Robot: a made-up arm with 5 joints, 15 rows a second.
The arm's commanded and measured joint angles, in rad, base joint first. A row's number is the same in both.
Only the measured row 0 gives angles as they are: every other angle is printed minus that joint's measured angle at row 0.
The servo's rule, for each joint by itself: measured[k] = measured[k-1] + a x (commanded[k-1-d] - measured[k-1]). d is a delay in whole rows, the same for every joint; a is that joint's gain. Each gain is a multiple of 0.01, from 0.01 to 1. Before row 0 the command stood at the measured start. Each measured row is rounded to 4 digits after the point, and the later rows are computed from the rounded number. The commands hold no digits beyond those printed.
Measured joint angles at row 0: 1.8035 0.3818 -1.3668 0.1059 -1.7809
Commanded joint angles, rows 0 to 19: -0.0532 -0.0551 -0.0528 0.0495 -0.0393; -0.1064 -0.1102 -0.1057 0.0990 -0.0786; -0.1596 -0.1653 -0.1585 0.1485 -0.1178; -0.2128 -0.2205 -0.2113 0.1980 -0.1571; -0.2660 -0.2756 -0.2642 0.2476 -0.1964; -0.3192 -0.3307 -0.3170 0.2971 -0.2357; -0.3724 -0.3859 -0.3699 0.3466 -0.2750; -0.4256 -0.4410 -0.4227 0.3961 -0.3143; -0.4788 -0.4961 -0.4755 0.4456 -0.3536; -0.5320 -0.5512 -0.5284 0.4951 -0.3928; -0.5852 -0.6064 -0.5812 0.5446 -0.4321; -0.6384 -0.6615 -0.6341 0.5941 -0.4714; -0.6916 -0.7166 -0.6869 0.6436 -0.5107; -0.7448 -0.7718 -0.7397 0.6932 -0.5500; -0.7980 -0.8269 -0.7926 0.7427 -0.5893; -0.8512 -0.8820 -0.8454 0.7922 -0.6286; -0.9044 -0.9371 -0.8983 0.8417 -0.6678; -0.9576 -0.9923 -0.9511 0.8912 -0.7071; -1.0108 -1.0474 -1.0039 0.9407 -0.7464; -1.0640 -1.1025 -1.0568 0.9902 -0.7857
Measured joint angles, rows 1 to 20: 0.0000 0.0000 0.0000 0.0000 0.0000; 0.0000 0.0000 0.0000 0.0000 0.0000; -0.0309 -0.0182 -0.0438 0.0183 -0.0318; -0.0747 -0.0486 -0.0952 0.0482 -0.0697; -0.1239 -0.0871 -0.1477 0.0853 -0.1087; -0.1755 -0.1311 -0.2005 0.1270 -0.1479; -0.2280 -0.1788 -0.2534 0.1716 -0.1872; -0.2809 -0.2289 -0.3062 0.2180 -0.2265; -0.3340 -0.2807 -0.3591 0.2656 -0.2658; -0.3871 -0.3336 -0.4119 0.3139 -0.3051; -0.4403 -0.3872 -0.4647 0.3626 -0.3444; -0.4935 -0.4413 -0.5176 0.4116 -0.3836; -0.5467 -0.4958 -0.5704 0.4608 -0.4229; -0.5999 -0.5505 -0.6233 0.5101 -0.4622; -0.6531 -0.6053 -0.6761 0.5595 -0.5015; -0.7063 -0.6602 -0.7289 0.6090 -0.5408; -0.7595 -0.7152 -0.7818 0.6585 -0.5801; -0.8127 -0.7702 -0.8346 0.7080 -0.6194; -0.8659 -0.8253 -0.8875 0.7575 -0.6586; -0.9191 -0.8804 -0.9403 0.8070 -0.6979
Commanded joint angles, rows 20 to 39: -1.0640 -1.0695 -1.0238 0.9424 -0.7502; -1.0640 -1.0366 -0.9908 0.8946 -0.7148; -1.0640 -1.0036 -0.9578 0.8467 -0.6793; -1.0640 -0.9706 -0.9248 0.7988 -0.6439; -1.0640 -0.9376 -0.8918 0.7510 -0.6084; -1.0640 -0.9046 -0.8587 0.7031 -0.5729; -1.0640 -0.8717 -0.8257 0.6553 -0.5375; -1.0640 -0.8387 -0.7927 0.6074 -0.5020; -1.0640 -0.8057 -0.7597 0.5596 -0.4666; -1.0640 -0.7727 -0.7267 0.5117 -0.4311; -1.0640 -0.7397 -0.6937 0.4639 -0.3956; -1.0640 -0.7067 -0.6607 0.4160 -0.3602; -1.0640 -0.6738 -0.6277 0.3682 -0.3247; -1.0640 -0.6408 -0.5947 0.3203 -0.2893; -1.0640 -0.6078 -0.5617 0.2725 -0.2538; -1.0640 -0.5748 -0.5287 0.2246 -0.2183; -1.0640 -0.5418 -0.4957 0.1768 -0.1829; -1.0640 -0.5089 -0.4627 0.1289 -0.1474; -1.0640 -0.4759 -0.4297 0.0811 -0.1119; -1.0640 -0.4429 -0.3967 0.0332 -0.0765
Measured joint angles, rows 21 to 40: -0.9723 -0.9355 -0.9931 0.8565 -0.7372; -1.0255 -0.9906 -1.0460 0.9060 -0.7765; -1.0478 -1.0166 -1.0276 0.9195 -0.7552; -1.0572 -1.0232 -0.9971 0.9103 -0.7225; -1.0611 -1.0167 -0.9645 0.8868 -0.6875; -1.0628 -1.0015 -0.9315 0.8542 -0.6522; -1.0635 -0.9804 -0.8985 0.8160 -0.6167; -1.0638 -0.9554 -0.8655 0.7742 -0.5812; -1.0639 -0.9278 -0.8325 0.7302 -0.5458; -1.0640 -0.8984 -0.7995 0.6848 -0.5103; -1.0640 -0.8678 -0.7665 0.6385 -0.4749; -1.0640 -0.8364 -0.7335 0.5916 -0.4394; -1.0640 -0.8045 -0.7005 0.5444 -0.4039; -1.0640 -0.7722 -0.6675 0.4969 -0.3685; -1.0640 -0.7397 -0.6345 0.4493 -0.3330; -1.0640 -0.7071 -0.6015 0.4016 -0.2976; -1.0640 -0.6743 -0.5685 0.3538 -0.2621; -1.0640 -0.6415 -0.5355 0.3060 -0.2266; -1.0640 -0.6086 -0.5025 0.2582 -0.1912; -1.0640 -0.5757 -0.4695 0.2104 -0.1557
